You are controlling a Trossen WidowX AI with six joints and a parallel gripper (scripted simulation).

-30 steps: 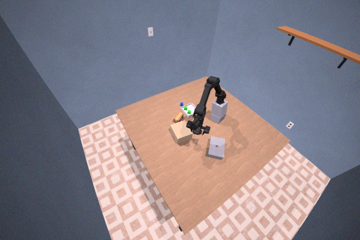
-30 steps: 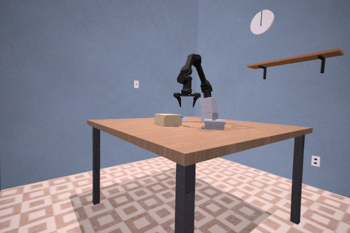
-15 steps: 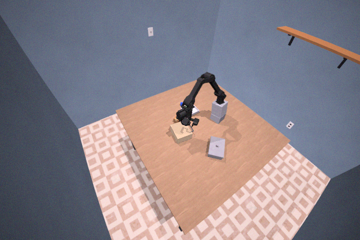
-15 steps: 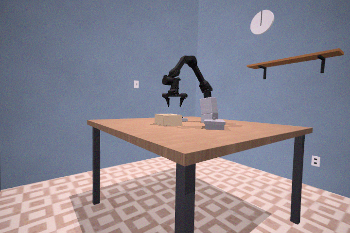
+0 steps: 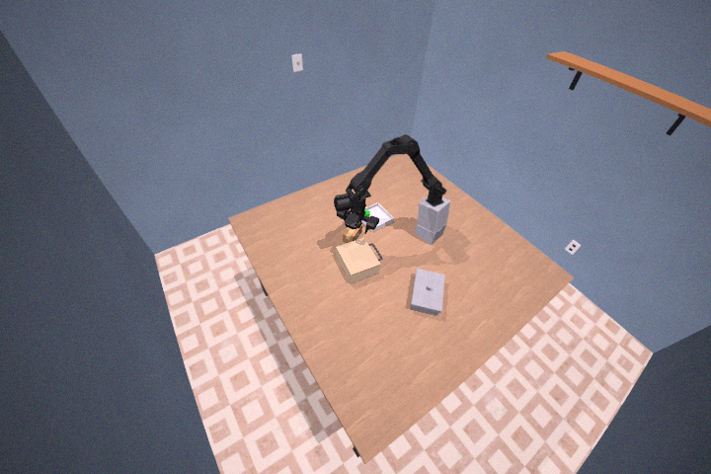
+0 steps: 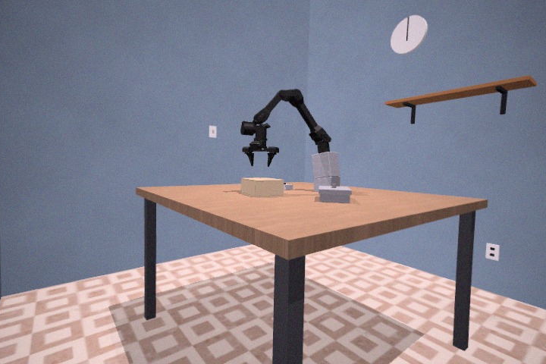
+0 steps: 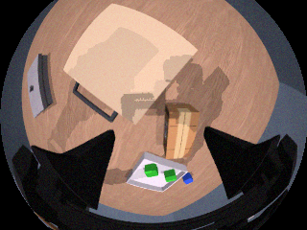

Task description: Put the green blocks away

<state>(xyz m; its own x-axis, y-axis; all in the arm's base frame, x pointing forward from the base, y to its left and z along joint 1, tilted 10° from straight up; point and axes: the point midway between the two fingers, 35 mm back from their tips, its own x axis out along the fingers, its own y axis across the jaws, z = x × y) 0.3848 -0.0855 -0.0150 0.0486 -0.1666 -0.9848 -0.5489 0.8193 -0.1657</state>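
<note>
Now: the small wooden container 30 mm behind my hand, 80 mm to the right of it and 140 mm below it. Round my hand: red block: 40 mm behind, 90 mm to the right, 160 mm below; drawer: 30 mm ahead, 90 mm to the left, 140 mm below; tan drawer cabinet: 50 mm ahead, 90 mm to the left, 130 mm below.
</note>
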